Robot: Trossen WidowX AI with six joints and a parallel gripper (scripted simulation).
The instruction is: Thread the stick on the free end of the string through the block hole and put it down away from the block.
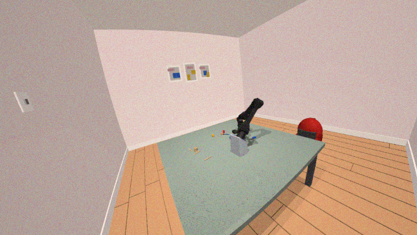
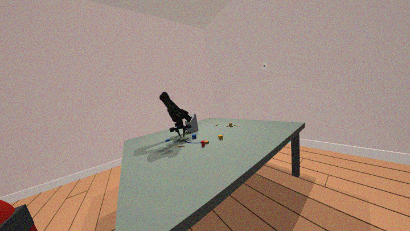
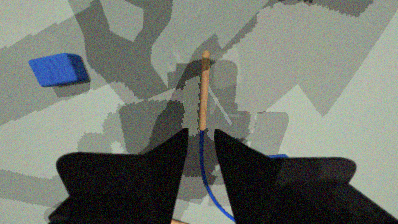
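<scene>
My gripper tip is now 20 mm past the thin wooden stick, 10 mm to the right of it and 10 mm above it. The rest, counted from my gripper tip: blue block 90 mm behind, 100 mm to the right, 10 mm below; then thin stick 140 mm ahead, 110 mm to the right, 10 mm below; then round wooden button 270 mm ahead, 60 mm to the left, 10 mm below.
</scene>
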